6 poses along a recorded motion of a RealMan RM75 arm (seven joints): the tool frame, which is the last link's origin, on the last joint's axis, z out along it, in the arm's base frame.
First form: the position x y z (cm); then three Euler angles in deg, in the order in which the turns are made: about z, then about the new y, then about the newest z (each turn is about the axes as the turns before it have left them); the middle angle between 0 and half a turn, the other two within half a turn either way.
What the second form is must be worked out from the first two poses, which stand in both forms.
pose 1, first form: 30.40 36.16 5.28 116.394 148.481 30.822
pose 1, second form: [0.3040 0.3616 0.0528], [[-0.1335 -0.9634 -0.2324], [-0.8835 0.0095 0.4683], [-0.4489 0.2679 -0.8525]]
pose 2, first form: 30.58 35.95 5.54 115.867 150.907 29.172
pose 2, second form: [0.3058 0.3595 0.0554], [[-0.1057 -0.9715 -0.2121], [-0.8992 0.0023 0.4375], [-0.4246 0.2370 -0.8738]]
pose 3, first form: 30.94 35.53 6.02 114.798 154.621 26.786
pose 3, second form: [0.3094 0.3553 0.0602], [[-0.0708 -0.9812 -0.1798], [-0.9212 -0.0048 0.3891], [-0.3826 0.1932 -0.9035]]
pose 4, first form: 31.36 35.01 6.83 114.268 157.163 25.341
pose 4, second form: [0.3136 0.3501 0.0683], [[-0.0478 -0.9860 -0.1595], [-0.9352 -0.0119 0.3538], [-0.3508 0.1661 -0.9216]]
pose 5, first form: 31.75 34.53 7.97 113.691 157.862 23.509
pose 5, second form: [0.3175 0.3453 0.0797], [[-0.0240 -0.9882 -0.1514], [-0.9381 -0.0301 0.3451], [-0.3456 0.1503 -0.9263]]
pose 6, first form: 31.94 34.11 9.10 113.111 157.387 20.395
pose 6, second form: [0.3194 0.3411 0.0910], [[0.0191 -0.9884 -0.1509], [-0.9326 -0.0720 0.3536], [-0.3604 0.1340 -0.9231]]
